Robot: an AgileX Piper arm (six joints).
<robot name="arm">
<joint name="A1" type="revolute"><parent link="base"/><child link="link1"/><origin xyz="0 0 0.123" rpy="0 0 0"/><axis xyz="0 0 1"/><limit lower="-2.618" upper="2.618"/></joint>
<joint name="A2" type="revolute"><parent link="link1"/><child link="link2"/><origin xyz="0 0 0" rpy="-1.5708 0 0"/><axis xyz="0 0 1"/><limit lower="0" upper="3.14"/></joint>
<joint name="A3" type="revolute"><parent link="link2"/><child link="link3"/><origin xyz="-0.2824 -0.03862 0" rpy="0 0 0"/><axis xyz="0 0 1"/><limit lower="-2.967" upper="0"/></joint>
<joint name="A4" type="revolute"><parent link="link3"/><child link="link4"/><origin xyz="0.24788 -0.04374 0" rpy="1.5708 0 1.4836"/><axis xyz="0 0 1"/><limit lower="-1.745" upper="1.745"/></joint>
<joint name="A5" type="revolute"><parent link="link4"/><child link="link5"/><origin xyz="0 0 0" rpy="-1.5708 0 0"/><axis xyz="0 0 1"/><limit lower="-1.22" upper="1.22"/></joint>
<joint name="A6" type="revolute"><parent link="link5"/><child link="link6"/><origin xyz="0 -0.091 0" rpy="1.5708 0 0"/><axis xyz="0 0 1"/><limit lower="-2.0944" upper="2.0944"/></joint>
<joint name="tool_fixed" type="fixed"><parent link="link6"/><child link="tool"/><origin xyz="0 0 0" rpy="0 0 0"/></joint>
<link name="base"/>
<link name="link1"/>
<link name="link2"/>
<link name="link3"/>
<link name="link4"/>
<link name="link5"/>
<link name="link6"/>
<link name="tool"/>
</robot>
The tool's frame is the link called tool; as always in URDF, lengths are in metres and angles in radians.
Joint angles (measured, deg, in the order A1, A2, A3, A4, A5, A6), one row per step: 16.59, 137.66, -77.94, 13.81, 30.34, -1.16; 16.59, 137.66, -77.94, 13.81, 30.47, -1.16; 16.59, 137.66, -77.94, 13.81, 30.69, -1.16; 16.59, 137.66, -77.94, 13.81, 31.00, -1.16; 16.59, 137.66, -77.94, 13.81, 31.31, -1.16; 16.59, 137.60, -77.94, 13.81, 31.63, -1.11; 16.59, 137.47, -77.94, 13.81, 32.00, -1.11; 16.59, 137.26, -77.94, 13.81, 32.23, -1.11; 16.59, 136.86, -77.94, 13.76, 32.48, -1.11; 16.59, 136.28, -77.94, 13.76, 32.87, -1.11; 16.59, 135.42, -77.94, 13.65, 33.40, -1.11; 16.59, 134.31, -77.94, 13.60, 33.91, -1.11; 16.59, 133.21, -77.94, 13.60, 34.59, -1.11; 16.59, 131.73, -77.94, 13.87, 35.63, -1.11; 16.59, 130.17, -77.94, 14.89, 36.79, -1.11; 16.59, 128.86, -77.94, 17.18, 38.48, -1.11
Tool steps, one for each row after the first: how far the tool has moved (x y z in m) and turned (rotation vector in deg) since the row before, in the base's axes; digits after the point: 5 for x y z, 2 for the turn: -0.00021, -0.00002, -0.00001, -0.01, 0.13, 0.02; -0.00035, -0.00003, -0.00002, -0.02, 0.22, 0.03; -0.00049, -0.00004, -0.00003, -0.03, 0.31, 0.04; -0.00049, -0.00004, -0.00003, -0.03, 0.31, 0.04; -0.00039, -0.00001, 0.00040, -0.01, 0.27, -0.01; -0.00032, 0.00003, 0.00089, 0.00, 0.24, 0.05; 0.00005, 0.00009, 0.00146, 0.04, 0.03, 0.03; 0.00039, 0.00016, 0.00280, 0.06, -0.15, 0.08; 0.00048, 0.00027, 0.00407, 0.13, -0.17, 0.06; 0.00072, 0.00029, 0.00603, 0.13, -0.32, 0.16; 0.00107, 0.00044, 0.00782, 0.24, -0.57, 0.11; 0.00064, 0.00041, 0.00775, 0.24, -0.39, 0.10; 0.00041, 0.00071, 0.01045, 0.48, -0.35, -0.05; -0.00002, 0.00135, 0.01113, 0.98, -0.16, -0.57; -0.00148, 0.00240, 0.00955, 1.74, 0.85, -1.34
